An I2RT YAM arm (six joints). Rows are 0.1 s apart.
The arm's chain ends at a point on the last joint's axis. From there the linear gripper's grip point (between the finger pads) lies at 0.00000 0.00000 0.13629 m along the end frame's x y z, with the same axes.
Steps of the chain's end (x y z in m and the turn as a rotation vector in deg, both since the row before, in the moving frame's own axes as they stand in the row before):
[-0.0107 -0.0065 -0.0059 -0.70 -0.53 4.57]
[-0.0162 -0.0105 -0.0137 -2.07 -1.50 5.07]
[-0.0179 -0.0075 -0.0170 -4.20 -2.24 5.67]
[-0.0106 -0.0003 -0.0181 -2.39 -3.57 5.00]
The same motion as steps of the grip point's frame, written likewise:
[-0.0120 -0.0049 -0.0059 -0.70 -0.53 4.57]
[-0.0200 -0.0057 -0.0138 -2.07 -1.50 5.07]
[-0.0237 0.0022 -0.0175 -4.20 -2.24 5.67]
[-0.0193 0.0050 -0.0185 -2.39 -3.57 5.00]

